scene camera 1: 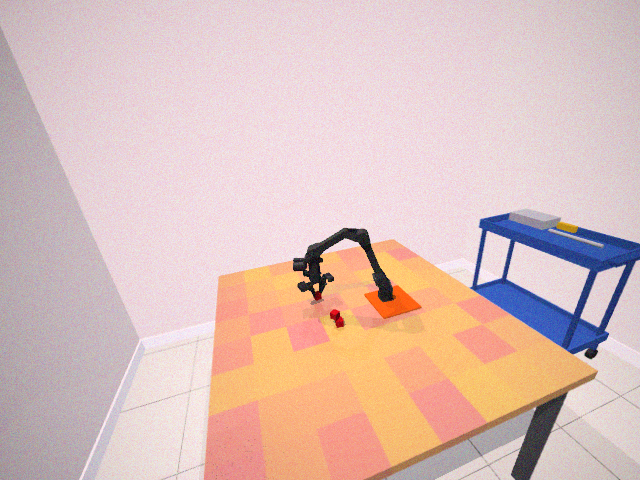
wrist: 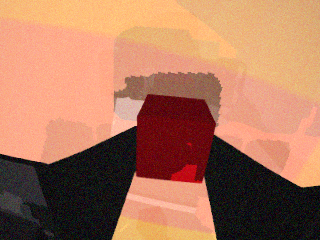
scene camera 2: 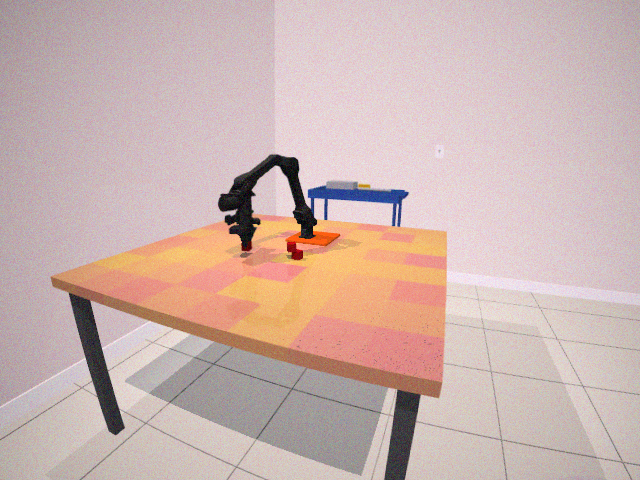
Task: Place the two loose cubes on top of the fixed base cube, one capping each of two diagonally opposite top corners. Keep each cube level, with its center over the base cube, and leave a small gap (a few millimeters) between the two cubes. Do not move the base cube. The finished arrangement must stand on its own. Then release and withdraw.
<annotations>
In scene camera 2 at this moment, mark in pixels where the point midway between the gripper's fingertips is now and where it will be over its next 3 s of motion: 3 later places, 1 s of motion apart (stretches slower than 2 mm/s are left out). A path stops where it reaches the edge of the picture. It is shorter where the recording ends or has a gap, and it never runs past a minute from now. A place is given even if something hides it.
My gripper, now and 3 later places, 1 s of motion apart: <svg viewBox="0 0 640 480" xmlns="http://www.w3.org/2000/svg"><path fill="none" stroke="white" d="M246 246L247 226L267 228L289 230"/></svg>
</annotations>
